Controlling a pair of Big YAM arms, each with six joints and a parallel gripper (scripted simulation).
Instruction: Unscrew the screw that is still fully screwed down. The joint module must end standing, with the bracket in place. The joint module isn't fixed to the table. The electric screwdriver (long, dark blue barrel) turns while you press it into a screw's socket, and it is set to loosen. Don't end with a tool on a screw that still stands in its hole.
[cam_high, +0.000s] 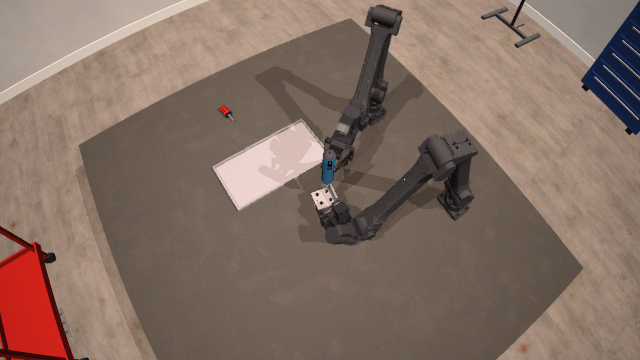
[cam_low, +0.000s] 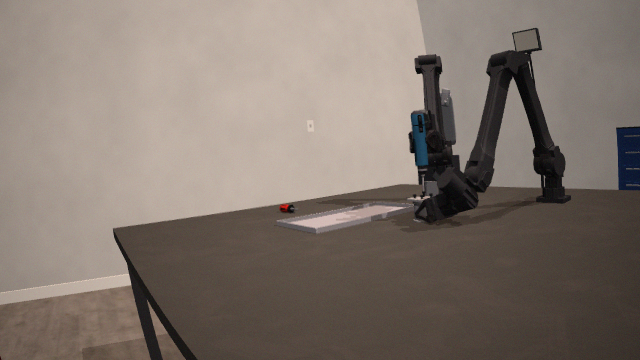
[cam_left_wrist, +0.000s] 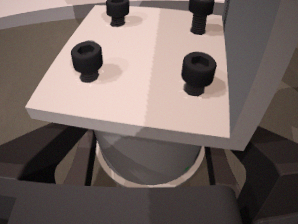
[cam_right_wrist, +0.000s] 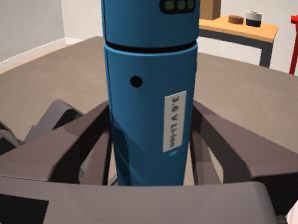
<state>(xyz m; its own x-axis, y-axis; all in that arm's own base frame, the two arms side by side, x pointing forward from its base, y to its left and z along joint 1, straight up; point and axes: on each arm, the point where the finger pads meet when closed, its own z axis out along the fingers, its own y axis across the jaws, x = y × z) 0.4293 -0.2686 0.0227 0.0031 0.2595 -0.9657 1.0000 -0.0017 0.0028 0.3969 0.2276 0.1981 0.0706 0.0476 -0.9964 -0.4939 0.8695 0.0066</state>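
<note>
Now: left hand 5 cm below the white bracket plate. The rest, counted from my left hand: red tool: 58 cm to the right, 9 cm ahead, 1 cm below; then flat white tray: 26 cm to the right, 6 cm ahead, 2 cm below.
</note>
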